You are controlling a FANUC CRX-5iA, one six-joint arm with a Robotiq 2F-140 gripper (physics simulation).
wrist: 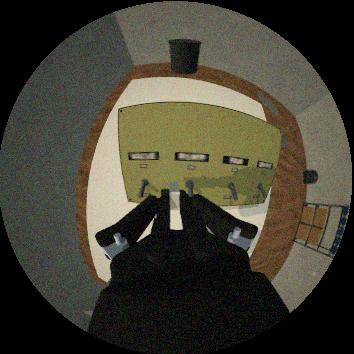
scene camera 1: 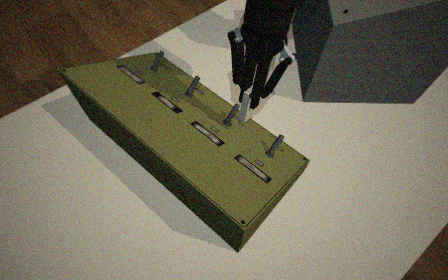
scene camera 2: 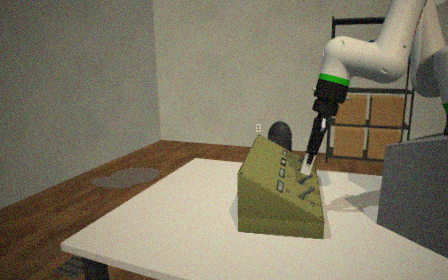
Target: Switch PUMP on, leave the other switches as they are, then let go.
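The olive sloped switch box stands on the table, with a row of four levers. The PUMP lever is second from the left in the wrist view and leans toward the lower, OFF edge, as do the VALVE lever, the FAN lever and the DRIVE lever. My gripper is shut and empty. Its pale tips are low at the lower edge, close beside the PUMP lever, between it and VALVE. Whether they touch is unclear.
A large grey block stands behind the gripper on the robot's side. The white table carries the box. A dark bin and a shelf rack stand beyond the table.
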